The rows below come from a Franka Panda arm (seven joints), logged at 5 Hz.
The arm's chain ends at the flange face. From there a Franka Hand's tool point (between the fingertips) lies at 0.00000 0.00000 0.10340 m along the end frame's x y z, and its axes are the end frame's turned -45 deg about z.
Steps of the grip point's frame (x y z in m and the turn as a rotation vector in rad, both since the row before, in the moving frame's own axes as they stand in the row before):
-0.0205, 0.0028, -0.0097, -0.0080, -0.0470, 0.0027
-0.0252, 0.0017, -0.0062, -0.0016, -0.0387, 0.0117
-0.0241, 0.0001, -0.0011, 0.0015, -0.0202, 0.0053
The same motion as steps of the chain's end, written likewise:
-0.0097, 0.0125, -0.0096, -0.0389, -0.0276, 0.0027
-0.0139, 0.0161, -0.0061, -0.0285, -0.0262, 0.0117
-0.0154, 0.0157, -0.0011, -0.0132, -0.0153, 0.0053

